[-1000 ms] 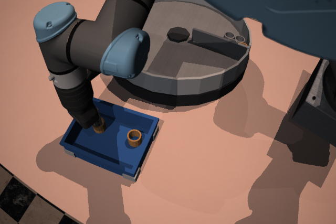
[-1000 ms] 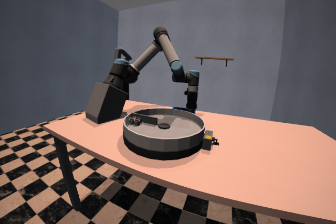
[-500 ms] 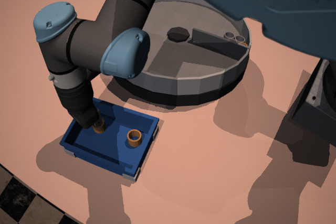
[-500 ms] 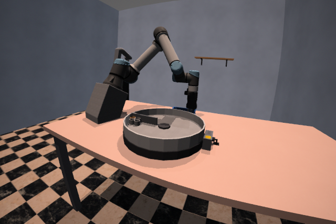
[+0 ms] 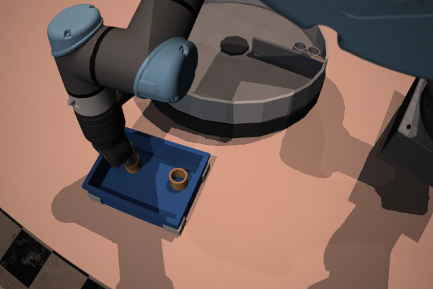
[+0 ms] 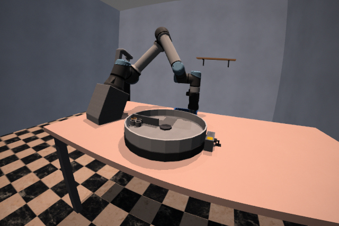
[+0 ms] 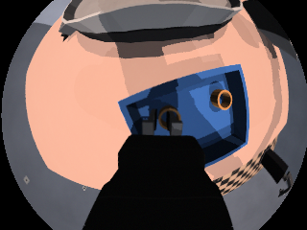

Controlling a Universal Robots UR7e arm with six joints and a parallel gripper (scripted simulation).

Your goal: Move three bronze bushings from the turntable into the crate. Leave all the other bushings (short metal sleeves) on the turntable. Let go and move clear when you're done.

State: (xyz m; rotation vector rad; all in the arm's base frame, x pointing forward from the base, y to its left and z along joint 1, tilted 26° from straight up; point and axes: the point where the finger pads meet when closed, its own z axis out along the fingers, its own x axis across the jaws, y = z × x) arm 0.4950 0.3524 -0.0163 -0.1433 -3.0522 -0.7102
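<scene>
My gripper is now 60 mm past the blue crate and 10 mm to the right of it. Also, from my hand: grey turntable 340 mm to the right, 20 mm above.
</scene>
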